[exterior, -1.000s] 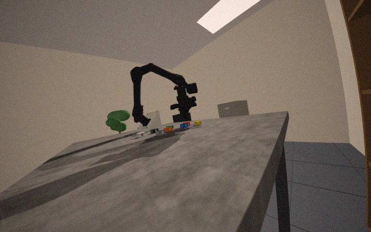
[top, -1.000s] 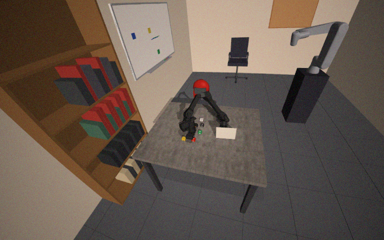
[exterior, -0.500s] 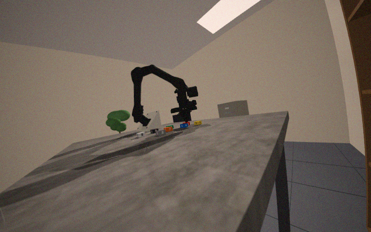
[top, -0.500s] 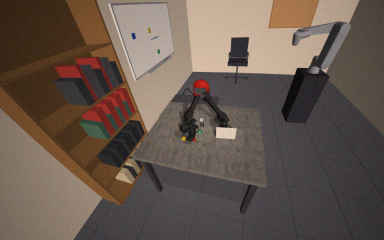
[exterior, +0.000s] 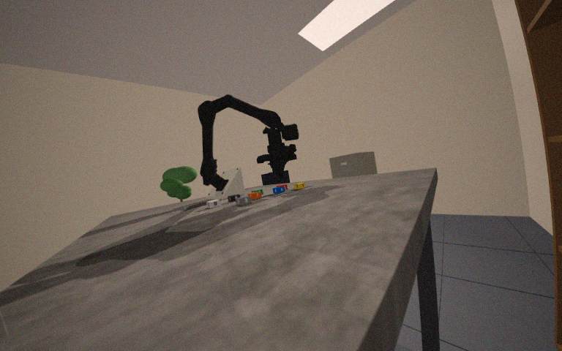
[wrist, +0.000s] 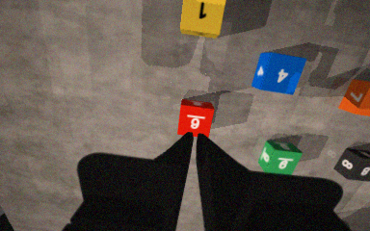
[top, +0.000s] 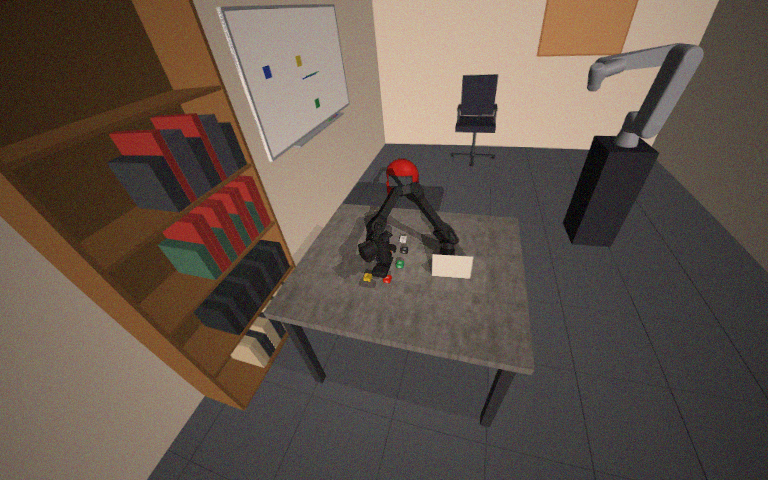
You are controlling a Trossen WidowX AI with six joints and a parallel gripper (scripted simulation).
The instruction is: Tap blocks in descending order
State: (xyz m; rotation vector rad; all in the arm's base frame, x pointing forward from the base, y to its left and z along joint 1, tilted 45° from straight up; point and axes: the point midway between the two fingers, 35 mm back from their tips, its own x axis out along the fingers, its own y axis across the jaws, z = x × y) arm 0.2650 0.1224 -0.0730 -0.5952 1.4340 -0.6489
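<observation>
The red block lies 40 mm below my gripper tip. The rest, counted from my gripper tip: green block 100 mm to the right, 40 mm below, 40 mm behind; then blue block 70 mm to the right, 50 mm ahead, 40 mm below; then yellow block 90 mm ahead, 40 mm below.
</observation>
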